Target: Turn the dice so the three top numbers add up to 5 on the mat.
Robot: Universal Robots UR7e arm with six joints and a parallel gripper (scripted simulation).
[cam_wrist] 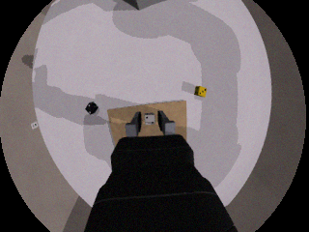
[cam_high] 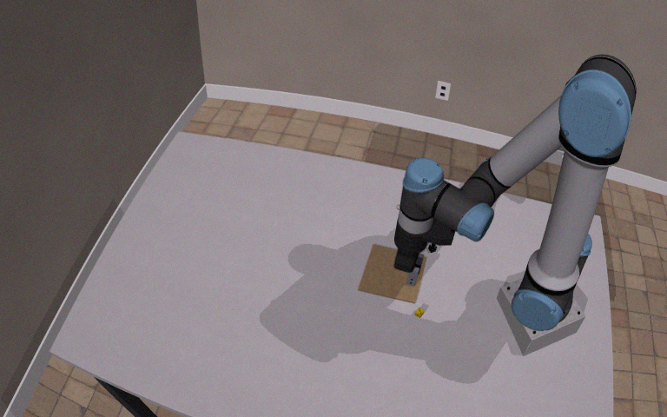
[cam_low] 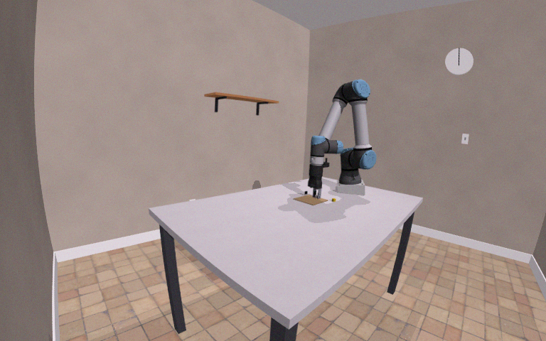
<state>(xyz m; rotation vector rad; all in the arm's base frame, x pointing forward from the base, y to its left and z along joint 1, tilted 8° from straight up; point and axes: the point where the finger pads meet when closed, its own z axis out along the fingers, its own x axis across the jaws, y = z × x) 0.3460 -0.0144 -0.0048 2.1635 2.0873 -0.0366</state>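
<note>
The white die lies 1 cm below my hand. From my hand the other things lie so: mat (5 cm ahead, 2 cm below); black die (3 cm behind, 10 cm to the right, 2 cm below); yellow die (4 cm behind, 9 cm to the left, 2 cm below).
</note>
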